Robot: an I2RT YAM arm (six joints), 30 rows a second.
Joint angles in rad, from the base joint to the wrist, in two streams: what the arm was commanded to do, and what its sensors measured. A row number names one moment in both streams.
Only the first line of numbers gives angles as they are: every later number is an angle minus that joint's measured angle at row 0.
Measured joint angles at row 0:
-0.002, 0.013, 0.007, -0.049, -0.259, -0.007
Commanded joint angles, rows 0 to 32:
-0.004, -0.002, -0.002, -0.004, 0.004, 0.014
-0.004, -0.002, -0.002, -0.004, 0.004, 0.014
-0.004, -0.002, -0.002, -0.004, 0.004, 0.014
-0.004, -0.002, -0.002, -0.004, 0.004, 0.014
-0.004, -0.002, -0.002, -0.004, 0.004, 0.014
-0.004, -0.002, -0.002, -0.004, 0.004, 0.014
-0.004, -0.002, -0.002, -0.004, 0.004, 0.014
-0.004, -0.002, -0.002, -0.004, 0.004, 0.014
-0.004, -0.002, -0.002, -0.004, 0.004, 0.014
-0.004, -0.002, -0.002, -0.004, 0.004, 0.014
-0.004, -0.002, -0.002, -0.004, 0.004, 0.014
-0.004, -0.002, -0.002, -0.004, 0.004, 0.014
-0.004, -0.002, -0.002, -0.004, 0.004, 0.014
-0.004, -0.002, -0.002, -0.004, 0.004, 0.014
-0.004, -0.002, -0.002, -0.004, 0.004, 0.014
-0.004, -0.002, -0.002, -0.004, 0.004, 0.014
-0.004, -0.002, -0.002, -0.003, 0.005, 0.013
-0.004, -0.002, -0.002, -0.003, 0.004, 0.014
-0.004, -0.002, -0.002, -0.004, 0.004, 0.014
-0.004, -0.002, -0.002, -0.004, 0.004, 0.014
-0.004, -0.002, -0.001, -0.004, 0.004, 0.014
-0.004, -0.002, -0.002, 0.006, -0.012, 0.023
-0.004, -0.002, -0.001, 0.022, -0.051, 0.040
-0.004, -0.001, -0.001, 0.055, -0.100, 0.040
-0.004, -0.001, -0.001, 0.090, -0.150, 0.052
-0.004, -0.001, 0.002, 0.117, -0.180, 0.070
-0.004, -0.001, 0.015, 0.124, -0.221, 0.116
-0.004, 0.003, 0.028, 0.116, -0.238, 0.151
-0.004, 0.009, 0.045, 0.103, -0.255, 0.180
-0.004, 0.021, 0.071, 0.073, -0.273, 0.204
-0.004, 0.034, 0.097, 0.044, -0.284, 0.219
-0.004, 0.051, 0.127, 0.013, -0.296, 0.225
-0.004, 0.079, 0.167, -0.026, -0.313, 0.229
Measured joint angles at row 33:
0.000, 0.034, 0.069, 0.011, -0.220, 0.147
